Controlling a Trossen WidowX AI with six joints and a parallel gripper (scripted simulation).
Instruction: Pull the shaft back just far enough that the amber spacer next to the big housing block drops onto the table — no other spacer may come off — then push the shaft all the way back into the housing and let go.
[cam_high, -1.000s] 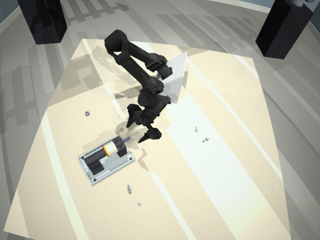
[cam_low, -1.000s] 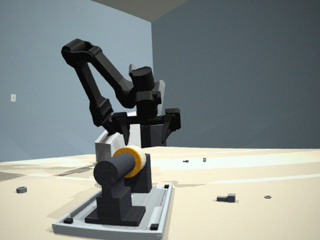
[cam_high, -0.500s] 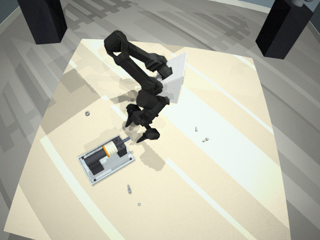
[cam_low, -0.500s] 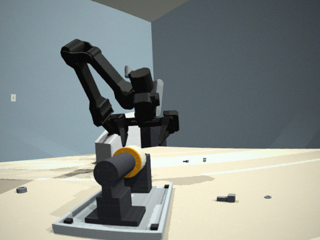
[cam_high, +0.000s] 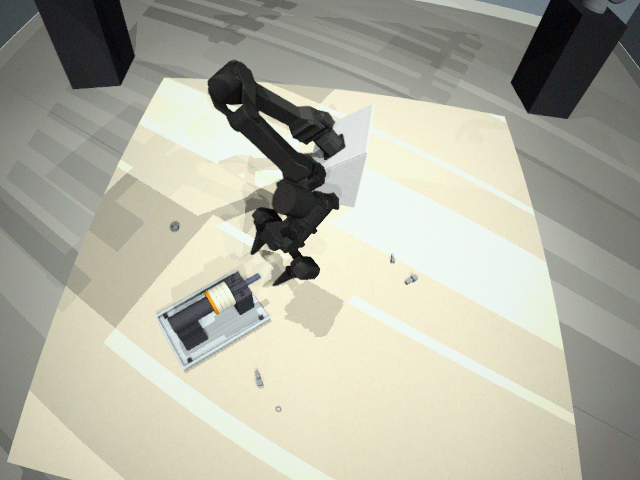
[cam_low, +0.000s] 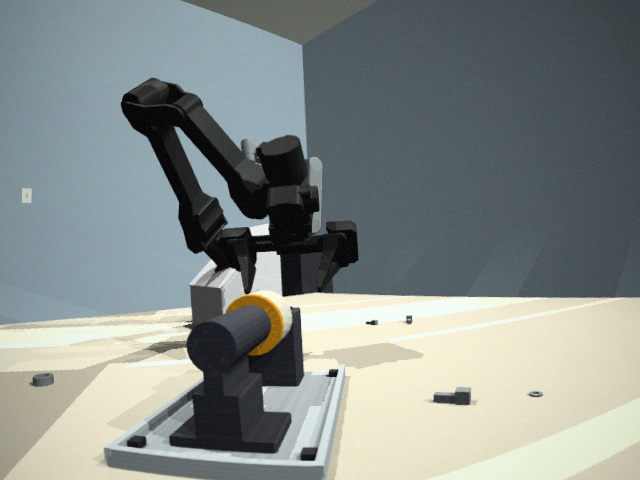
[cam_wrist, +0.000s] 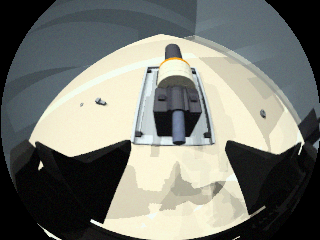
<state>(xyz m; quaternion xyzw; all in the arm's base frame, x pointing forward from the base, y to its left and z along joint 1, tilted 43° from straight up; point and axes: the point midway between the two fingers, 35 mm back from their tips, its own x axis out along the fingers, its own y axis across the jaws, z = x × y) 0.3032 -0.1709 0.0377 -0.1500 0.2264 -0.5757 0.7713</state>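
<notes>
My gripper tip is 8 cm to the left of the grey-blue shaft, 5 cm short of it and 2 cm above it. Also, from my gripper tip: nut 25 cm to the right, 17 cm behind, 9 cm below; cream spacer 9 cm to the right, 6 cm ahead, 2 cm below; amber spacer 11 cm to the right, 7 cm ahead, 2 cm below.
</notes>
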